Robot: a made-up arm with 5 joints.
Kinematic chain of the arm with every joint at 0, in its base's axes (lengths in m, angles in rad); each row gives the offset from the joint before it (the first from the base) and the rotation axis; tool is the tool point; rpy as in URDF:
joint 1: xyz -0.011 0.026 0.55 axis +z
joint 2: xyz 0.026 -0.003 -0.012 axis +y
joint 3: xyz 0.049 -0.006 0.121 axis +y
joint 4: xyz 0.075 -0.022 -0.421 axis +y
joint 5: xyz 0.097 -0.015 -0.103 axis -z
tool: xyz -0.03 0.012 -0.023 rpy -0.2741 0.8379 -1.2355
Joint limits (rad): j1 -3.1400..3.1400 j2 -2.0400..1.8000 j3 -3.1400..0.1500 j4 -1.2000..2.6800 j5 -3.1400..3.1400
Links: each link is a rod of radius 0.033 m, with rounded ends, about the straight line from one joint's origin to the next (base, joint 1, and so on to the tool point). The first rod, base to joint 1, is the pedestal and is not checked.
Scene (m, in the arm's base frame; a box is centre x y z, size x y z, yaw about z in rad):
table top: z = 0
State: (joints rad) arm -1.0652 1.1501 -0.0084 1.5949 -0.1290
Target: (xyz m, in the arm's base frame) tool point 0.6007 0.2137 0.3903
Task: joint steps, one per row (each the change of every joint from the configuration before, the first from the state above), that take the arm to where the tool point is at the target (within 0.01 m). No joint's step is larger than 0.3 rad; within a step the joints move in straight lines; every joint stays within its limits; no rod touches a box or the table.
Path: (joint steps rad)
1: 0.2245 -0.1032 -0.2560 -0.0009 0.1228
2: 0.2244 -0.1031 -0.2559 -0.0009 0.1227
3: 0.2245 -0.1032 -0.2560 -0.0008 0.1228
4: 0.2469 -0.1095 -0.2729 -0.2773 -0.0665
5: 0.2470 -0.1096 -0.2729 -0.2773 -0.0664
6: 0.2469 -0.1095 -0.2729 -0.2773 -0.0665

